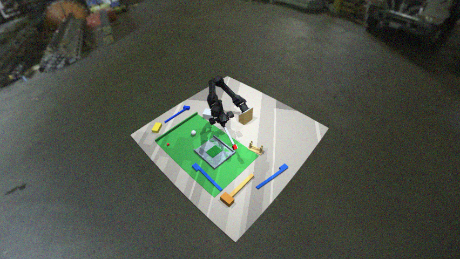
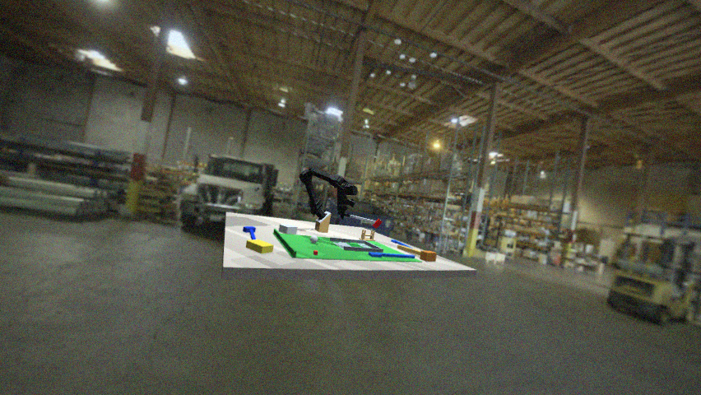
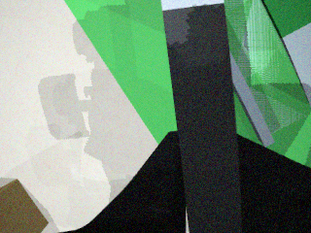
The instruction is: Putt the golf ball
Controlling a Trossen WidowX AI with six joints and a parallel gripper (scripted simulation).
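The white block lies 13 cm behind my gripper tip, 30 cm to the right of it and 12 cm below it. The rest, counted from my gripper tip: white golf ball 13 cm ahead, 23 cm to the right, 12 cm below; then wooden stand 6 cm behind, 27 cm to the left, 10 cm below; then red putter 5 cm ahead, 10 cm to the left, 2 cm above.
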